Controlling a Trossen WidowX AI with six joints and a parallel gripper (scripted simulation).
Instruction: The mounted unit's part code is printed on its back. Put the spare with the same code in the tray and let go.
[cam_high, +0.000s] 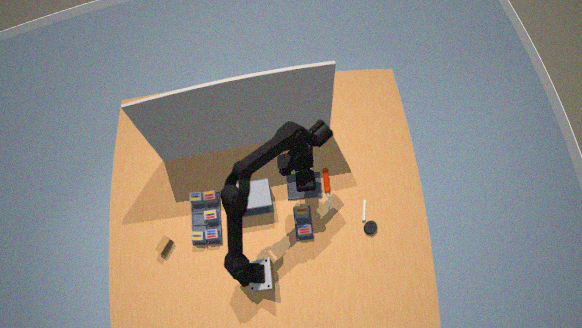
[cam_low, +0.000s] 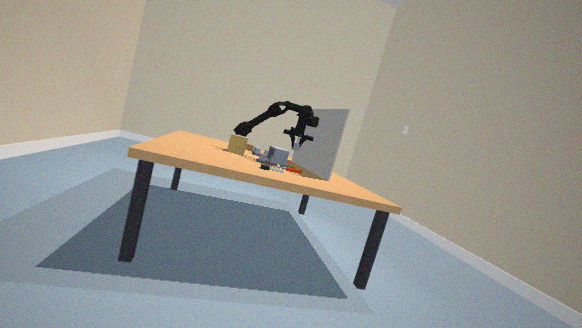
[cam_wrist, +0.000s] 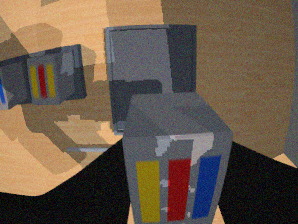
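Now: gripper tip 13 cm above the dark grey tray. From my gripper tip the other things lie so: white stick 12 cm behind, 22 cm to the right, 13 cm below; mounted unit 6 cm behind, 21 cm to the left, 8 cm below; grey spare 2 cm above.
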